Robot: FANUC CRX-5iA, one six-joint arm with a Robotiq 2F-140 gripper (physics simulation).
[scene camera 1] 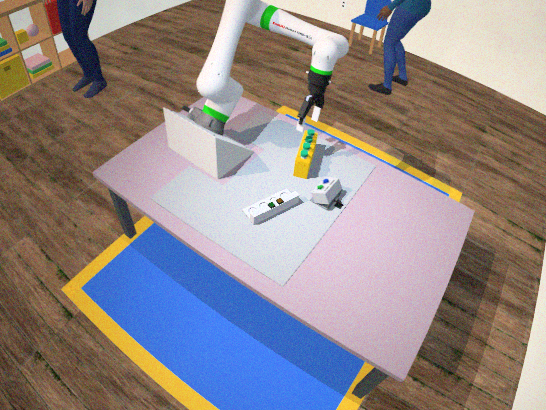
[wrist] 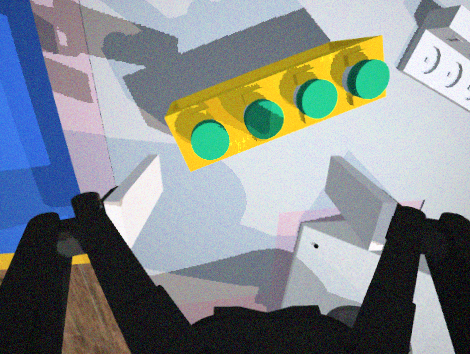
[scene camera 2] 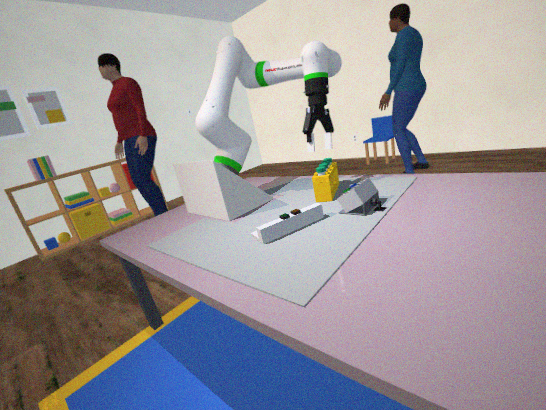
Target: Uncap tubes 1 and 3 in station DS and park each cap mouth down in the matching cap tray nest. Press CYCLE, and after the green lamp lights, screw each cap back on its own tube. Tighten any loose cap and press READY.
same spot on grey button box: [scene camera 2: 358, 199] = [scene camera 1: 326, 200]
